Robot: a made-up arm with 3 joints. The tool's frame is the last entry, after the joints. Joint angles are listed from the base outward. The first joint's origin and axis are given. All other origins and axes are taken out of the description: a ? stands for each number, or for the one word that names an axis. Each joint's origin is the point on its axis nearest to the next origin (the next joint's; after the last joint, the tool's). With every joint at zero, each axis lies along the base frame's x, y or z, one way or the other. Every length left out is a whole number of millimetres.
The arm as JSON. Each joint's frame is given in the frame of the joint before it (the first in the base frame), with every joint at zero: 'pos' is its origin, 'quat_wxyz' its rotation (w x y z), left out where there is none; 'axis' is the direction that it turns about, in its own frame. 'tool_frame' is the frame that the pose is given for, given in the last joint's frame.
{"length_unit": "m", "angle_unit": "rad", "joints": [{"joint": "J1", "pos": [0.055, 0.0, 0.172], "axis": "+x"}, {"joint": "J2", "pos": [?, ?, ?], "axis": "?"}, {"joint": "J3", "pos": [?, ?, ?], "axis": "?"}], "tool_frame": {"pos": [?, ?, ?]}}
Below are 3 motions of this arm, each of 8 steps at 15 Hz.
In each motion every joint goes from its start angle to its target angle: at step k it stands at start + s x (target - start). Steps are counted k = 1, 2, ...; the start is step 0. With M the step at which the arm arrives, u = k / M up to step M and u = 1 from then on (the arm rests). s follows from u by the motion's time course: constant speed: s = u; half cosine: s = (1 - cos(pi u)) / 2; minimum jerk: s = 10 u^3 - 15 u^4 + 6 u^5.
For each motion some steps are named. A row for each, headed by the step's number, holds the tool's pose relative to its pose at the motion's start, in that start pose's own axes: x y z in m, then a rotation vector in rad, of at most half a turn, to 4 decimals.
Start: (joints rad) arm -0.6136 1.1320 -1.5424
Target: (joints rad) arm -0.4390 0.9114 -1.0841
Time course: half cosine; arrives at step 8
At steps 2, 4, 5, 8:
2: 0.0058 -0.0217 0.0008 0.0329 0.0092 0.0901
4: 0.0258 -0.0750 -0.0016 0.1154 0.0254 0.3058
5: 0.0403 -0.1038 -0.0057 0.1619 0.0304 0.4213
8: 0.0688 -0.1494 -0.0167 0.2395 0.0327 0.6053

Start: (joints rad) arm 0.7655 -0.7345 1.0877
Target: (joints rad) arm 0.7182 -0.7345 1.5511
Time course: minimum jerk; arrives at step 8
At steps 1, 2, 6, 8:
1: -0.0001 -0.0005 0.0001 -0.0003 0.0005 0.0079
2: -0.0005 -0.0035 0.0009 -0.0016 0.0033 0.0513
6: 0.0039 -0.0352 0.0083 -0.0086 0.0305 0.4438
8: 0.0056 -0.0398 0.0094 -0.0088 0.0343 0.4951

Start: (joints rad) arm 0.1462 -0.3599 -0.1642
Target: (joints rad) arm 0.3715 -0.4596 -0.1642
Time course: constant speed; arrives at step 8
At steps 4, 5, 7, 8:
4: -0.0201 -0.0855 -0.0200 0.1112 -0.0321 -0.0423
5: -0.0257 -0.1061 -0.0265 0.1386 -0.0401 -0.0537
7: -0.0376 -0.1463 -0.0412 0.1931 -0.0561 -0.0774
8: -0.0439 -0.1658 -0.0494 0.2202 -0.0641 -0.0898

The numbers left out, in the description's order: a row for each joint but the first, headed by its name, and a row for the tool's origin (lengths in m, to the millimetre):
J2: xyz 0.0 -0.198 0.241, axis +y
J3: xyz 0.006 0.0 0.559, axis +z
tool: xyz -0.085 0.074 0.0

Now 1 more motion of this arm.
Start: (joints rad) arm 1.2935 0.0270 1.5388
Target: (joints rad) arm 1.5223 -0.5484 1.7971
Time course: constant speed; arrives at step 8
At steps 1, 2, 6, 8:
1: -0.0263 0.0362 -0.0147 -0.0715 -0.0297 0.0320
2: -0.0517 0.0719 -0.0327 -0.1439 -0.0572 0.0619
6: -0.1409 0.2055 -0.1345 -0.4410 -0.1417 0.1578
8: -0.1750 0.2652 -0.2011 -0.5927 -0.1677 0.1903

